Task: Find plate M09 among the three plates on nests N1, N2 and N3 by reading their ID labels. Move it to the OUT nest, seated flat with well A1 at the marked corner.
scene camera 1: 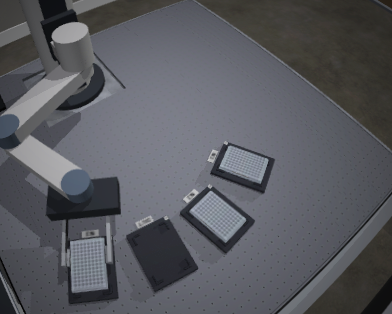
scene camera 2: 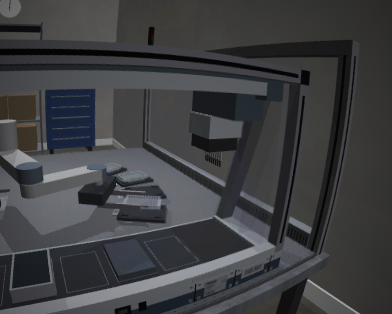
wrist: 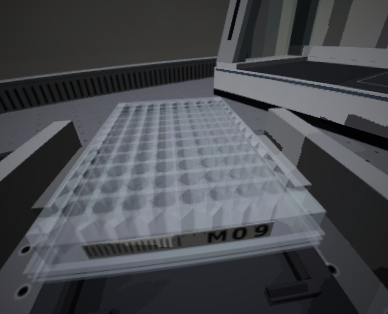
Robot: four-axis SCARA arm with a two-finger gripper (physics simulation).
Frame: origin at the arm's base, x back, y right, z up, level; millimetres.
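Seen in the pictures: gripper, fingertip midpoint: (scene camera 1: 87,265) (scene camera 2: 143,200) (wrist: 174,131).
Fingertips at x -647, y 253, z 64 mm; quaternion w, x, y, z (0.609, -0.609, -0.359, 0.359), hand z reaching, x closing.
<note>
A point is followed by its place in that frame.
Plate M09 (scene camera 1: 89,267) @(y 252, x -655, z 64 mm) (scene camera 2: 142,201) (wrist: 170,175) @(y 232, x -612, z 65 mm), a clear 96-well plate, has its M09 label facing the wrist camera. My gripper (scene camera 1: 87,263) @(y 253, x -647, z 64 mm) (wrist: 174,131) @(y 253, x -647, z 64 mm) is shut on its two long sides. The plate is level, a little above the dark nest N3 (scene camera 1: 111,296) (scene camera 2: 142,215), with a gap showing in scene camera 2. The OUT nest (scene camera 1: 162,255) (scene camera 2: 156,192) is bare, with a small white mark at one corner near its tag. Other plates sit on nest N2 (scene camera 1: 227,245) @(y -59, x -798, z 25 mm) and nest N1 (scene camera 1: 262,186) @(y -253, x -727, z 25 mm); their IDs are unreadable. Well A1 cannot be made out.
The black gripper body (scene camera 1: 107,197) @(y 126, x -549, z 116 mm) (scene camera 2: 95,194) hangs beside nest N3 on the tag side. A deck with a raised edge (scene camera 2: 165,280) @(y 705, x -520, z 103 mm) (wrist: 280,90) @(y 450, x -711, z 46 mm) and a framed enclosure (scene camera 2: 290,165) @(y 706, x -817, z 302 mm) stand near the nests. A pipetting head (scene camera 2: 215,125) hangs above the deck.
</note>
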